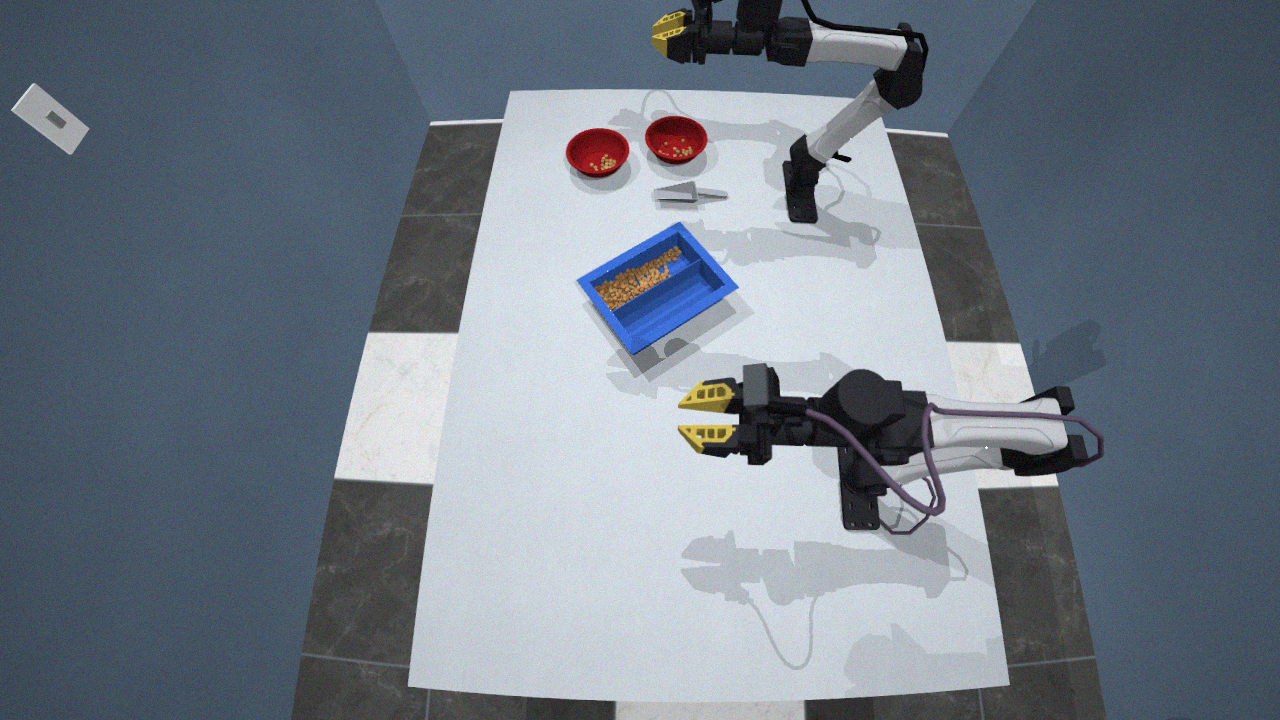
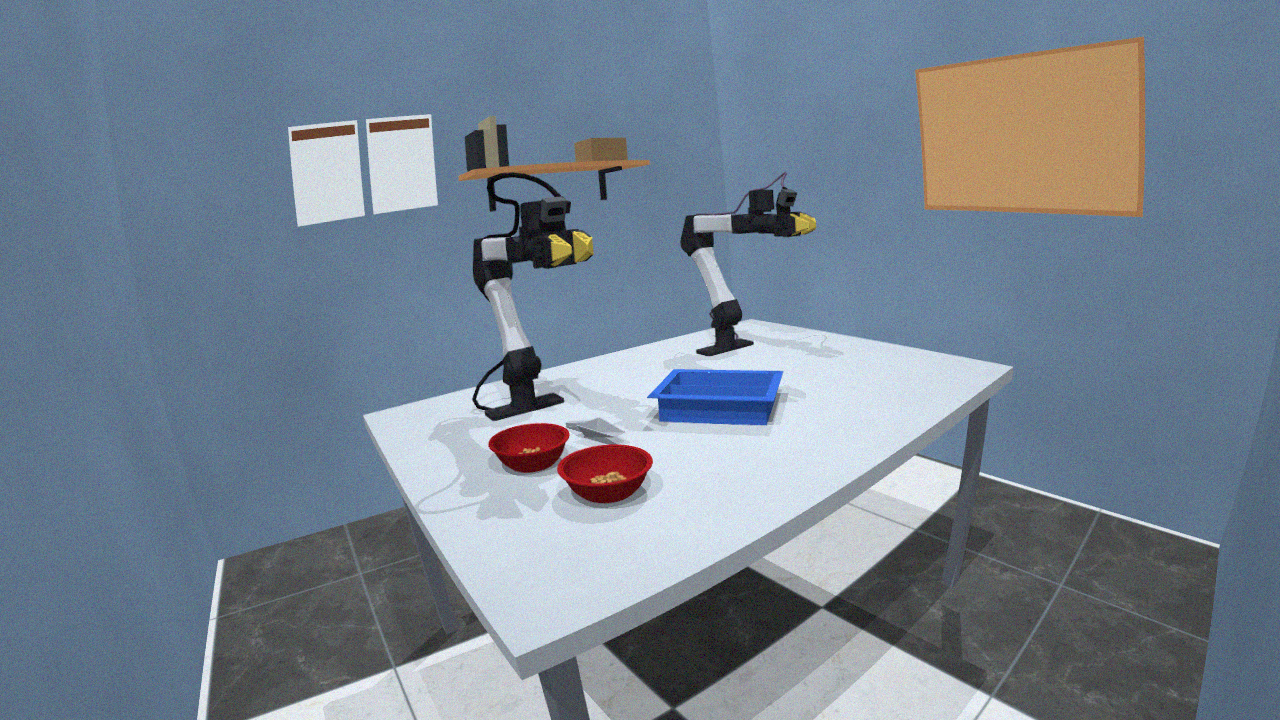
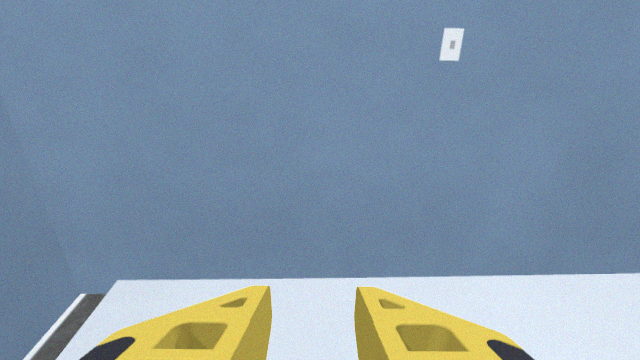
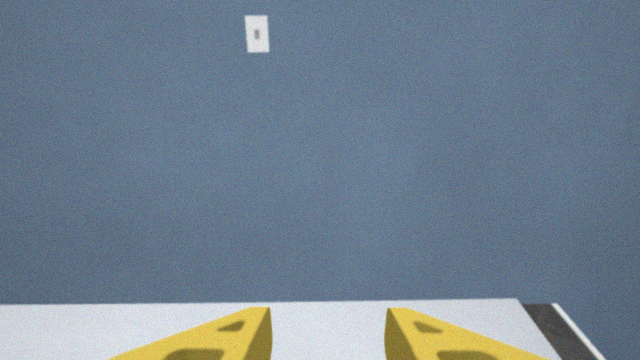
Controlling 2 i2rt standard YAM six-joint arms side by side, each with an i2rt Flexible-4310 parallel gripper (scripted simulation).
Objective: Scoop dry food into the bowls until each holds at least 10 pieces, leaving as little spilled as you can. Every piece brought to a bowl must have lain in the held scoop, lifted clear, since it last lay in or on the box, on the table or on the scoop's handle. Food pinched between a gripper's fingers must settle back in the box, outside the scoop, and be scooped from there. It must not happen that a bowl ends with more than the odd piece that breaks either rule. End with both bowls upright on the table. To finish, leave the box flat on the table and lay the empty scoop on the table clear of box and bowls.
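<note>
A grey scoop [image 1: 687,190] is visible to me, while in image 3 the scoop is out of frame, and in image 4 it is out of frame as well. I can see a blue box [image 1: 695,274], and I find the box again at [image 2: 733,387]. There is also a red bowl [image 2: 546,436]. As for my own grippers, I see my left gripper [image 1: 677,416], the same gripper [image 2: 812,224] and, once more, that gripper [image 3: 313,301]. My right gripper [image 1: 651,35] is visible too, and I see it [image 2: 579,248] and again see it [image 4: 328,323].
</note>
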